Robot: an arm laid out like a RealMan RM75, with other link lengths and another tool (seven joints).
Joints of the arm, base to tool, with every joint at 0 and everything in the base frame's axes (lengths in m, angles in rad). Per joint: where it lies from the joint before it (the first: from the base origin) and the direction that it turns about. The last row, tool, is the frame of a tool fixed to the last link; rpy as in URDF.
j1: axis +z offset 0 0 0.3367
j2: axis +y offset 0 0 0
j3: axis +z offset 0 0 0.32
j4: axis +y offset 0 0 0
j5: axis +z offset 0 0 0.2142
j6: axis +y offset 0 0 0
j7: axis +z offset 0 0 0.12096
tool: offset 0.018 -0.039 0.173 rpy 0.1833 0 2.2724
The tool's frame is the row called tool.
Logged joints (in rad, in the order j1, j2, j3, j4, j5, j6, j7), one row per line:
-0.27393, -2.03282, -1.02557, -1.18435, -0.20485, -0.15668, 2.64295
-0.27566, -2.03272, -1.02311, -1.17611, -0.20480, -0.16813, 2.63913
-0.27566, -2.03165, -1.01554, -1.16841, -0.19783, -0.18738, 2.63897
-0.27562, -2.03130, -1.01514, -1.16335, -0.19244, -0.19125, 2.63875
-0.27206, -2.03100, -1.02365, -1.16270, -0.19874, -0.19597, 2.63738
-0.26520, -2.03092, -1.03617, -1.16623, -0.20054, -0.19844, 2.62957
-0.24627, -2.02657, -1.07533, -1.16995, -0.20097, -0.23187, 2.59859
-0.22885, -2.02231, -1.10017, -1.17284, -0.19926, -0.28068, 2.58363
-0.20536, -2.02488, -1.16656, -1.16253, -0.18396, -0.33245, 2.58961
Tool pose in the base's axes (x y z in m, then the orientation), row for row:
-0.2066, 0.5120, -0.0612, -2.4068, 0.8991, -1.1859
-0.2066, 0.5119, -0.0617, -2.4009, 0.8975, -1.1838
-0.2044, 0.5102, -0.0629, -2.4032, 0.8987, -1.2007
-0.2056, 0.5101, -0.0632, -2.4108, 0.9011, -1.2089
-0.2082, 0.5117, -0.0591, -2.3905, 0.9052, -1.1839
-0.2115, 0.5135, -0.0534, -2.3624, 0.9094, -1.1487
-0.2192, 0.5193, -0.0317, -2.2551, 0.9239, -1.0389
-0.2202, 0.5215, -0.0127, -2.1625, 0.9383, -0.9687
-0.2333, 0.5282, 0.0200, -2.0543, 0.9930, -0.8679
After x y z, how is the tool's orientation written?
As angles about the fixed x, y, z axes (roll, pitch, yaw), in radians.
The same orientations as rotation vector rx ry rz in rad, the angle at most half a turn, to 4 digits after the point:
-1.4781, 1.4522, 0.3770
-1.4762, 1.4508, 0.3723
-1.4640, 1.4624, 0.3648
-1.4619, 1.4679, 0.3679
-1.4622, 1.4504, 0.3712
-1.4636, 1.4261, 0.3754
-1.4474, 1.3526, 0.3789
-1.4105, 1.3091, 0.3725
-1.3515, 1.2600, 0.4169

